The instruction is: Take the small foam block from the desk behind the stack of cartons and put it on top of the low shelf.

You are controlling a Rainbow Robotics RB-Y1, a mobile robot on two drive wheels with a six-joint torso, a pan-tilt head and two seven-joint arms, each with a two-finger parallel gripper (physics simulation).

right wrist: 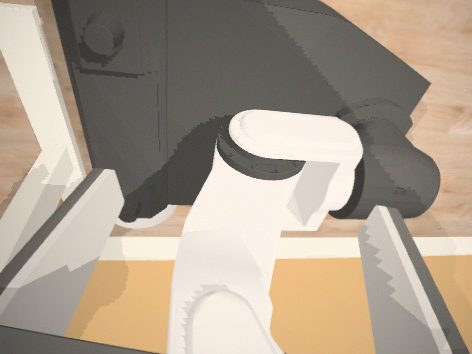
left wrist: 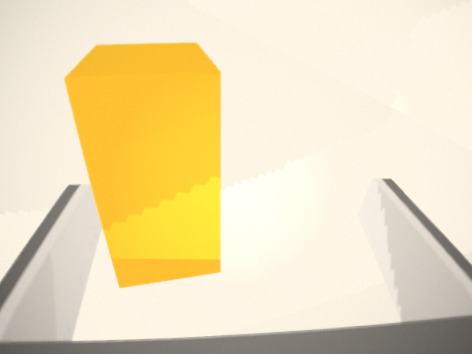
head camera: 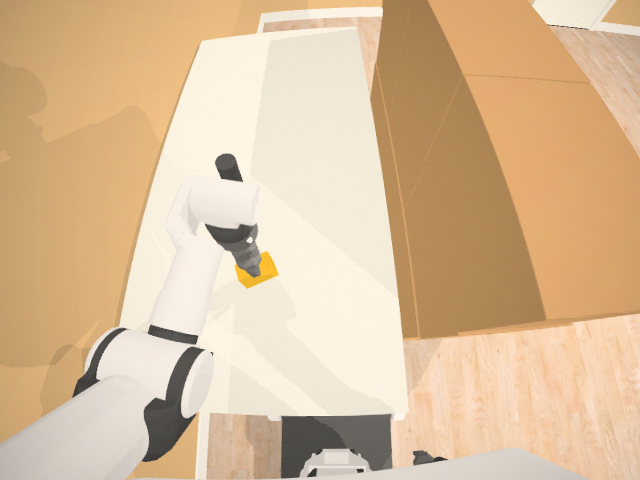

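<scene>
The small foam block is yellow and sits on the white desk. My left gripper points down over the block and is open. In the left wrist view the block is off-centre, close to the left finger, with a wide gap to the right finger; whether it touches the left finger I cannot tell. In the head view the gripper hides part of the block. My right gripper is open and empty, away from the desk top. The low shelf does not show in these views.
The stack of brown cartons stands along the desk's right side. A tan wall runs along the left. Wood floor shows at the front right. My dark base and a white arm show below the right gripper.
</scene>
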